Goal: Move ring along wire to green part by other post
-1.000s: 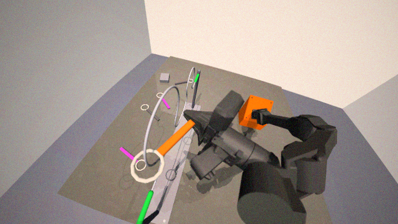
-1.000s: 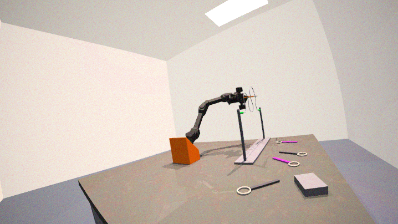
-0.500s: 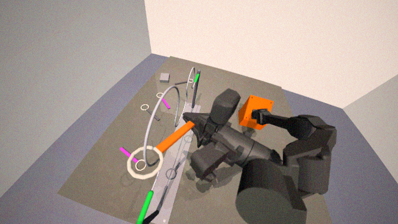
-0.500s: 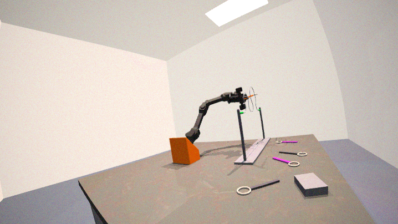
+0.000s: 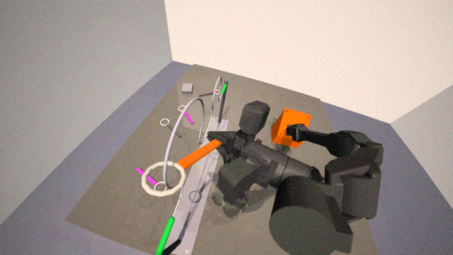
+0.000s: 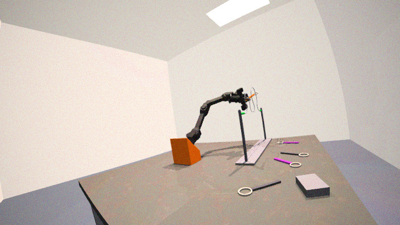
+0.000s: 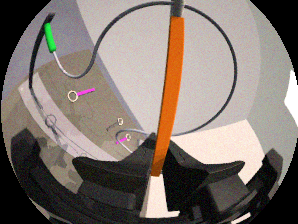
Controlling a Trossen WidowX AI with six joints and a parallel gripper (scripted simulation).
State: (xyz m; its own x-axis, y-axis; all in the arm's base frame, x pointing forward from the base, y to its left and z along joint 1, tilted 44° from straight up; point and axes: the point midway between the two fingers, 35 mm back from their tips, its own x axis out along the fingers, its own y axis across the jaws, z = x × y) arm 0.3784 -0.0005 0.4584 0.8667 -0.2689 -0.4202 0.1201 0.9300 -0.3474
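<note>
My gripper tip is now 8 cm to the right of the ring with orange handle, 4 cm below it and 2 cm short of it. The rest, counted from my gripper tip: grey block: 63 cm to the right, 37 cm below, 25 cm ahead.
</note>
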